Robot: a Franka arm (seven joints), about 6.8 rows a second.
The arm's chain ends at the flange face. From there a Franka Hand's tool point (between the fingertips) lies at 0.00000 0.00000 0.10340 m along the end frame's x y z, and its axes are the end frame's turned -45 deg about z.
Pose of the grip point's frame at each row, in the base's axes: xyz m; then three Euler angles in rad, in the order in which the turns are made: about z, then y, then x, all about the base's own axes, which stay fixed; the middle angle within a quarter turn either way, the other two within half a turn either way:
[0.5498 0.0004 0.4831 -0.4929 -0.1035 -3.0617]
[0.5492 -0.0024 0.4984 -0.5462 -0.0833 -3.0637]
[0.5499 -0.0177 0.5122 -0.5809 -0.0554 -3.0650]
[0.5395 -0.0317 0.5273 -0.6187 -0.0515 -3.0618]
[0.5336 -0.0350 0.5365 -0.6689 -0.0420 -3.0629]
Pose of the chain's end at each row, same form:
[0.5605 -0.0078 0.5856 0.2925 -0.1035 -3.0617]
[0.5578 -0.0104 0.6011 0.2392 -0.0833 -3.0637]
[0.5556 -0.0256 0.6151 0.2045 -0.0554 -3.0650]
[0.5448 -0.0399 0.6302 0.1667 -0.0515 -3.0618]
[0.5379 -0.0431 0.6395 0.1165 -0.0420 -3.0629]

